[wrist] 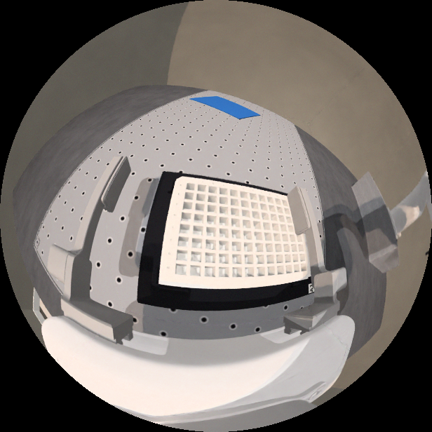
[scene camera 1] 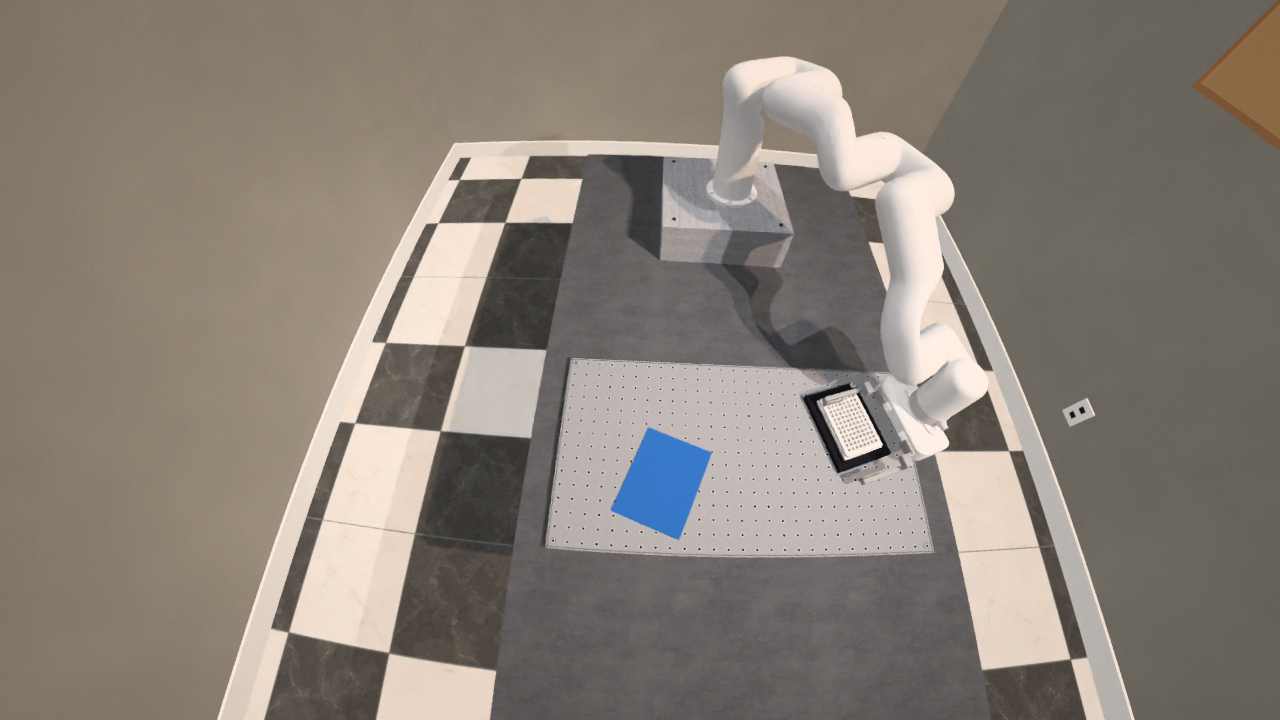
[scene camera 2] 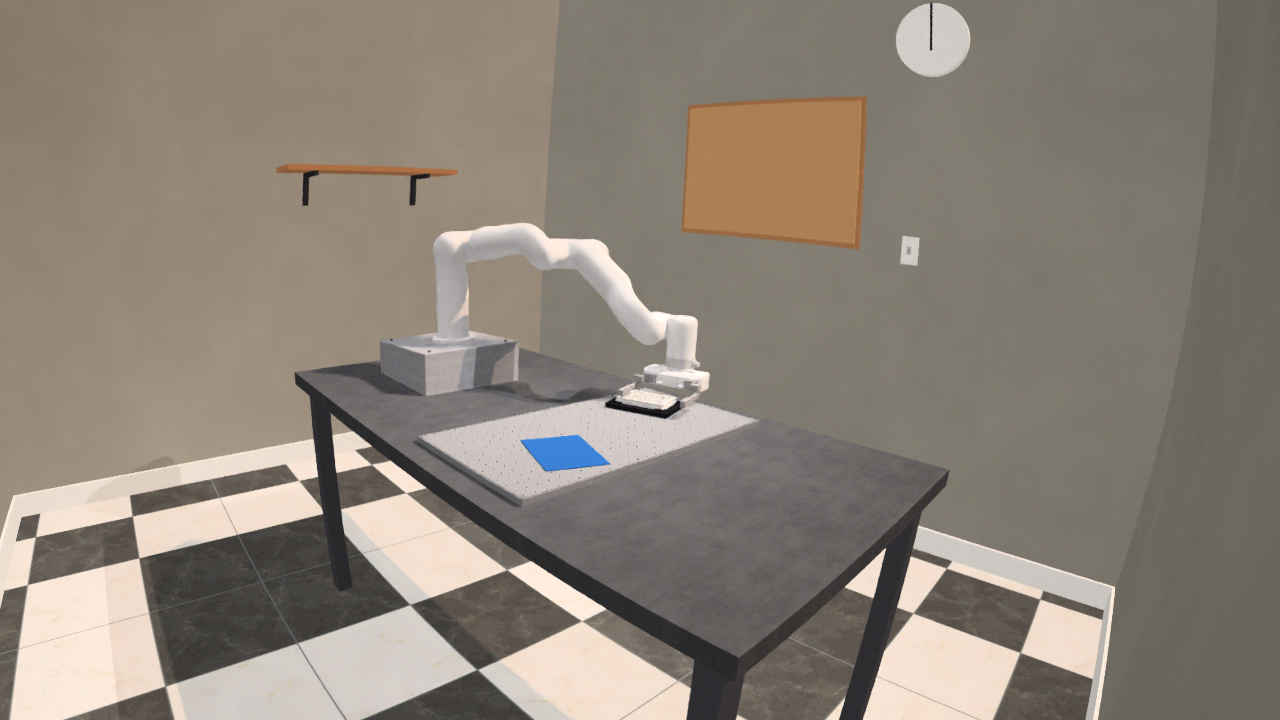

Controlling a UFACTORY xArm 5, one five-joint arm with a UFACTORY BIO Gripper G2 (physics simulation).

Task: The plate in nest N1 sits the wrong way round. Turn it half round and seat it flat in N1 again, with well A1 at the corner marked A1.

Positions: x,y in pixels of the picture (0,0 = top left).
Labels:
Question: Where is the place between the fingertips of the gripper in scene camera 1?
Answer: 842,440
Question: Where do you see a white well plate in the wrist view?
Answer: At 218,235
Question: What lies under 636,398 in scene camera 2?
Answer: A white well plate.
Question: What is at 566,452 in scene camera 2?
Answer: A flat blue rectangle.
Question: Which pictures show the white well plate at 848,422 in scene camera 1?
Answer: The wrist view, scene camera 1 and scene camera 2: all of them.

